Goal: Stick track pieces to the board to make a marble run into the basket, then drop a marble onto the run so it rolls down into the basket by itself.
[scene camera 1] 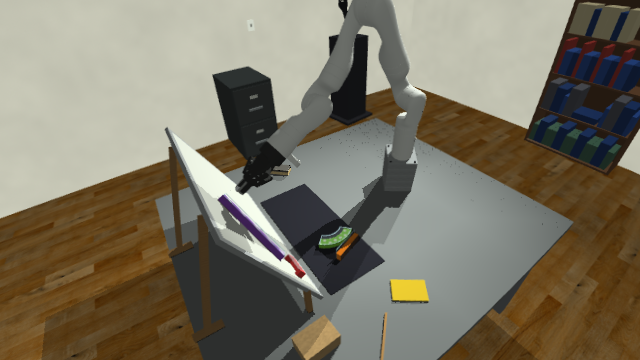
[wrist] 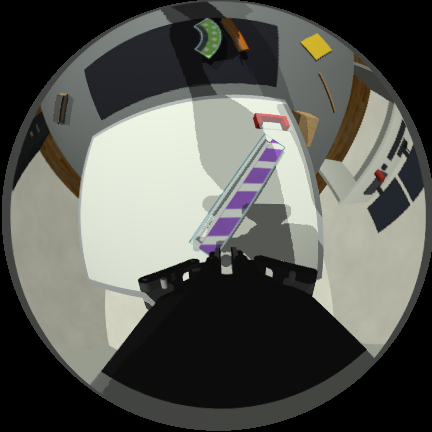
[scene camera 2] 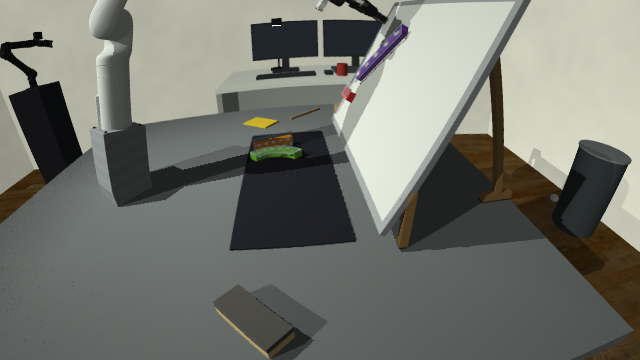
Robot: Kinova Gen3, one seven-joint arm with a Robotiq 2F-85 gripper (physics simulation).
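Places are measured from the arm's base along level axes (x up, y right, z ahead), in millimetres.
Where they show: gripper, fingertip midpoint: point(scene camera 1: 238, 191) point(wrist: 225, 253) point(scene camera 2: 385, 21); arm's base, origin of the base link: point(scene camera 1: 401, 153) point(scene camera 2: 116, 126).
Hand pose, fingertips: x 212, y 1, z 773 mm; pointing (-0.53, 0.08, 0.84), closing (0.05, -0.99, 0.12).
Each offset is from my fingertips to the top centre of the thing. "*": to the spot under its first point. Level surfaces: height alone.
The tilted white board point(scene camera 1: 205, 175) point(scene camera 2: 440, 100) point(wrist: 140, 190) carries a long purple track piece @[* dx -91, dy -57, dz +13 mm] point(scene camera 1: 250, 227) point(scene camera 2: 382, 52) point(wrist: 240, 200), sloping down to the red basket @[* dx -259, dy -142, dz -64 mm] point(scene camera 1: 295, 266) point(scene camera 2: 349, 95) point(wrist: 272, 118) near the board's low corner. My gripper point(scene camera 1: 241, 190) point(scene camera 2: 385, 21) point(wrist: 225, 253) is shut on a grey marble @[dx +17, dy +0, dz -1 mm] point(wrist: 226, 261), in front of the board by the track's upper end; the exact gap is unclear. The marble is hidden in both scene views. A green curved piece @[* dx -386, dy -69, dz -278 mm] point(scene camera 1: 331, 244) point(scene camera 2: 276, 154) point(wrist: 214, 37) and an orange piece @[* dx -371, dy -131, dz -305 mm] point(scene camera 1: 347, 247) point(scene camera 2: 272, 142) point(wrist: 241, 41) lie close together.
Both loose pieces lie on the dark mat @[dx -403 mm] point(scene camera 1: 295, 205) point(scene camera 2: 295, 210) point(wrist: 130, 70). An eraser @[dx -376, dy +521, dz -417 mm] point(scene camera 1: 281, 172) point(scene camera 2: 255, 320) point(wrist: 62, 108), yellow pad @[dx -400, dy -394, dz -348 mm] point(scene camera 1: 409, 290) point(scene camera 2: 260, 122) point(wrist: 316, 46) and pencil @[dx -399, dy -448, dz -155 mm] point(scene camera 1: 383, 335) point(scene camera 2: 305, 113) point(wrist: 327, 92) lie around it. A wooden block @[dx -346, dy -325, dz +7 mm] point(scene camera 1: 317, 337) point(wrist: 306, 125) sits beyond the board's low corner.
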